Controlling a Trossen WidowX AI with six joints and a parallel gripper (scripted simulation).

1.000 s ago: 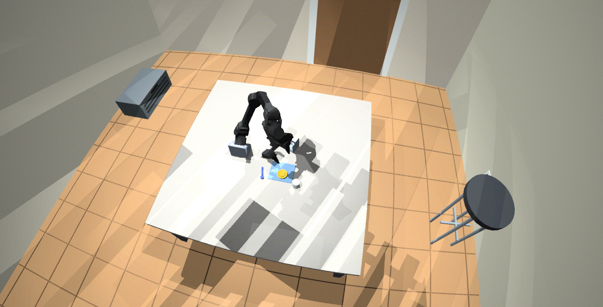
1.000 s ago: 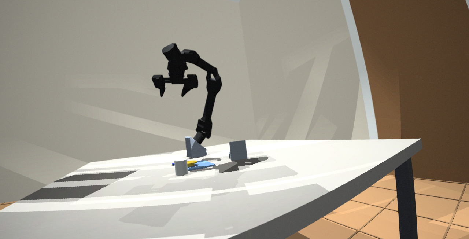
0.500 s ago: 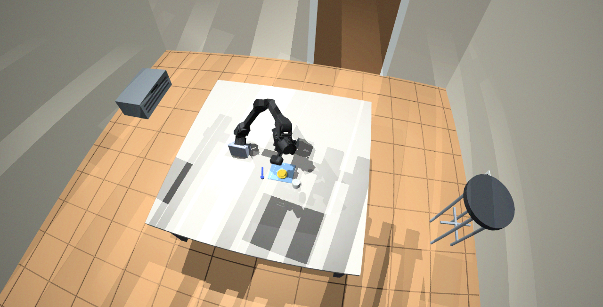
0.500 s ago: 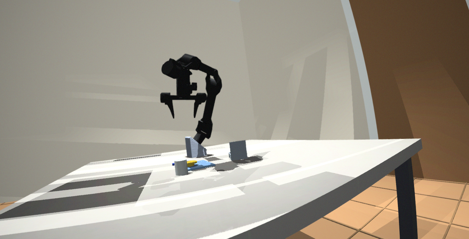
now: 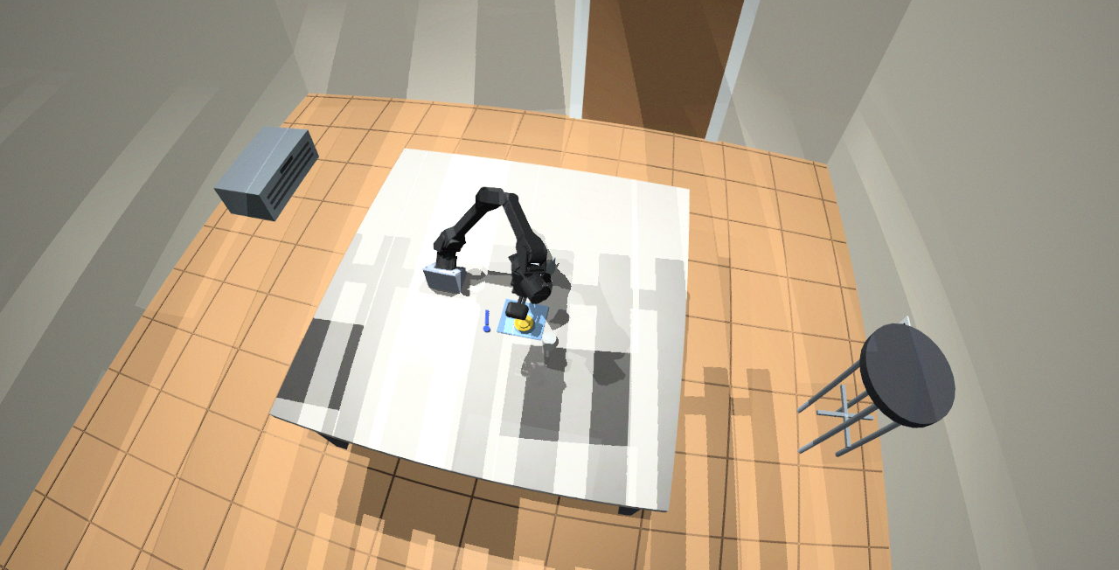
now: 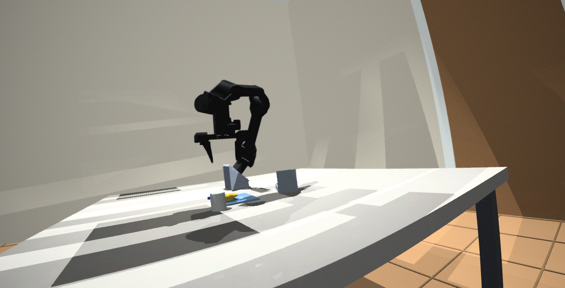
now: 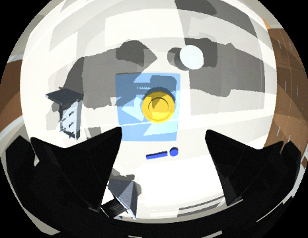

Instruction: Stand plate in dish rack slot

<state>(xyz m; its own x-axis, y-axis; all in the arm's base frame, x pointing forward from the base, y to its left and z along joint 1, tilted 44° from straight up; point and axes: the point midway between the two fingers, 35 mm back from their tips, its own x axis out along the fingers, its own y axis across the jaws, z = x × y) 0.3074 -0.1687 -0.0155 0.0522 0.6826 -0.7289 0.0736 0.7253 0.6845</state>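
The yellow plate is 10 mm behind my gripper tip and 120 mm below it. From my gripper tip the other things lie so: grey dish rack (10 mm behind, 230 mm to the left, 110 mm below); then light blue mat (20 mm behind, 20 mm to the left, 130 mm below).
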